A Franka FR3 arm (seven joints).
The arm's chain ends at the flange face. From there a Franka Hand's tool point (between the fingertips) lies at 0.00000 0.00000 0.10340 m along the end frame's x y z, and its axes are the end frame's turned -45 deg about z.
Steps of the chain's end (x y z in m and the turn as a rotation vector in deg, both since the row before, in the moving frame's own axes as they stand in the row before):
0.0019 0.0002 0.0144 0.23 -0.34 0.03
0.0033 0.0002 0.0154 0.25 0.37 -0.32
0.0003 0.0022 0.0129 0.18 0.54 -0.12
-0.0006 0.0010 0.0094 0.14 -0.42 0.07
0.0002 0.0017 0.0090 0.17 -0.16 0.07
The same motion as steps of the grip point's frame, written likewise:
0.0011 0.0008 0.0144 0.40 -0.08 0.03
0.0030 0.0026 0.0154 -0.08 0.44 -0.32
-0.0004 0.0022 0.0129 -0.25 0.51 -0.12
-0.0015 -0.0004 0.0094 0.40 -0.20 0.07
-0.0010 0.0009 0.0090 0.23 0.01 0.07

